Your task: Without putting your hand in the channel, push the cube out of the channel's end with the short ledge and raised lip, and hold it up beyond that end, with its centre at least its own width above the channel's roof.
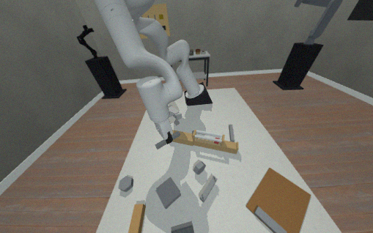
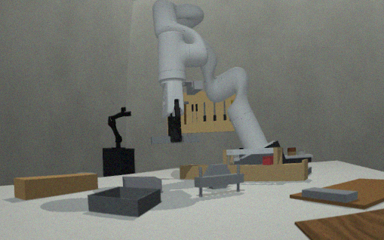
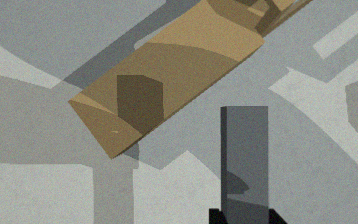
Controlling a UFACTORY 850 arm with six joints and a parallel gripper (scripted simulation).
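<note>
My hand is 150 mm past the grey stick, 380 mm to the right of it and 130 mm above it. The rest, counted from my hand: channel 60 mm behind, 210 mm to the left, 80 mm below; long wooden block 370 mm ahead, 80 mm to the right, 120 mm below; red cube 50 mm behind, 270 mm to the left, 80 mm below.
</note>
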